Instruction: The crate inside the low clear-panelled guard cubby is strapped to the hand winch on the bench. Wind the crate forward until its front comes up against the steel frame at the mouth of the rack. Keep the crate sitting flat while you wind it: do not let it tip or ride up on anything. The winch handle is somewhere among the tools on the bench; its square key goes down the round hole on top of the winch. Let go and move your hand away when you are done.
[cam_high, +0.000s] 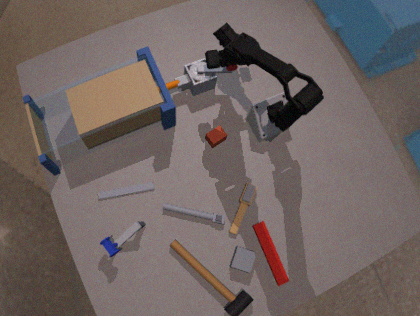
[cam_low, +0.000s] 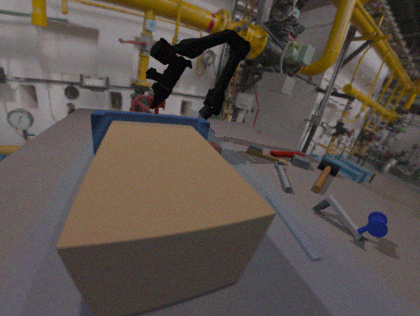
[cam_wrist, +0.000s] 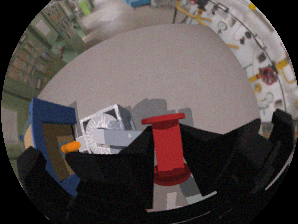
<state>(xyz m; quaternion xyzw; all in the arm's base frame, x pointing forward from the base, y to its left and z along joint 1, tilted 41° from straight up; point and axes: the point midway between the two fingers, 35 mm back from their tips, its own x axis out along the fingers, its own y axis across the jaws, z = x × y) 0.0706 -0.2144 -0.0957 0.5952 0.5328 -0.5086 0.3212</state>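
Right now the red-knobbed crank is 4 cm ahead of my gripper tip and 3 cm below it. Round my gripper tip: blue steel frame: 26 cm ahead, 3 cm to the right, 2 cm below; red knob: 2 cm to the left; grey winch: 8 cm ahead, 3 cm to the right, 10 cm below.
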